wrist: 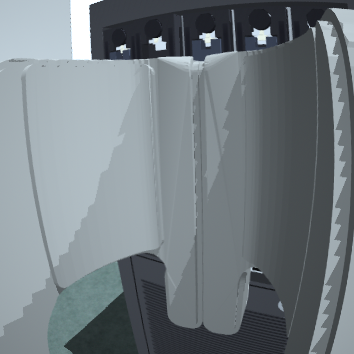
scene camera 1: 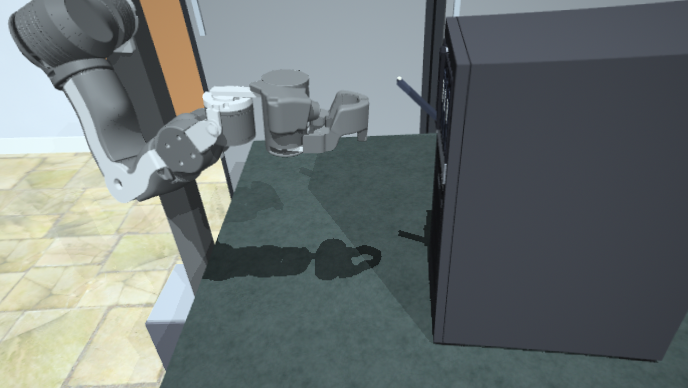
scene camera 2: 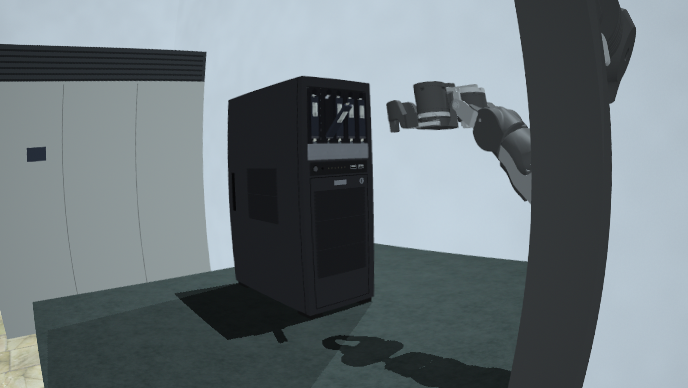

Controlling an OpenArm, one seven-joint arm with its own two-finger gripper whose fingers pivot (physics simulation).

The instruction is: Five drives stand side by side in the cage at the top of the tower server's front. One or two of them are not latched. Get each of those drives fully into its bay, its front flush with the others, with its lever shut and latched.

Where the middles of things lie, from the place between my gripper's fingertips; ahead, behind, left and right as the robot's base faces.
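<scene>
My hand: 26 cm short of the tower server [scene camera 1: 553, 231], 15 cm above it, 3 cm to the right of it.
</scene>
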